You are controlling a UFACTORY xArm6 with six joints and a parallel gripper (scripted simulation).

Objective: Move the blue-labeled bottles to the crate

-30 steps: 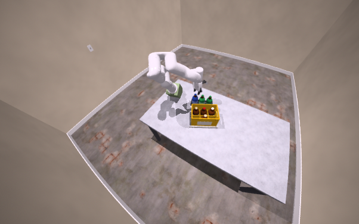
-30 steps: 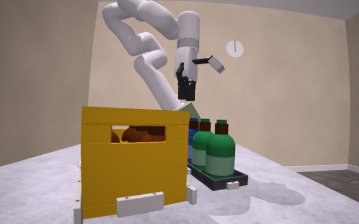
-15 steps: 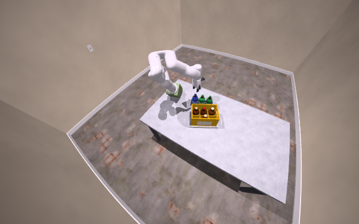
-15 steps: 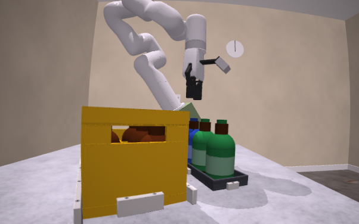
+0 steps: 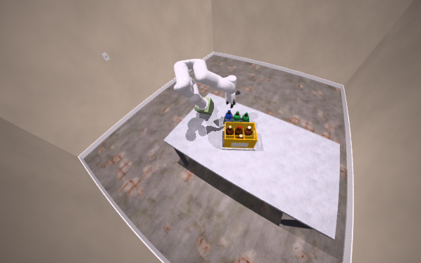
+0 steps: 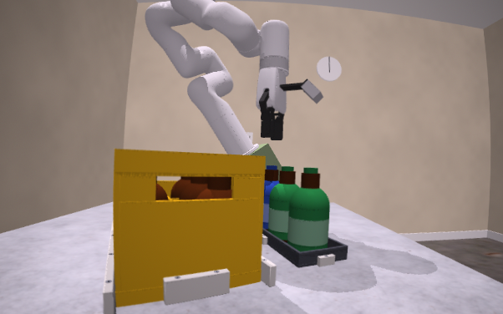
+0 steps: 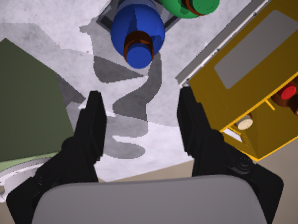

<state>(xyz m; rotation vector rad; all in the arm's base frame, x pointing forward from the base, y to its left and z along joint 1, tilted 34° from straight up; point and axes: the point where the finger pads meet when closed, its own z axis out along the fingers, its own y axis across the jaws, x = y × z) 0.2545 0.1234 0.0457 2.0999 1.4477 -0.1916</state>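
My gripper is now 160 mm above the blue-labeled bottle. The rest, counted from my hand: dark tray: 230 mm below, 80 mm ahead, 30 mm to the left; then yellow crate: 200 mm ahead, 170 mm to the right, 160 mm below.
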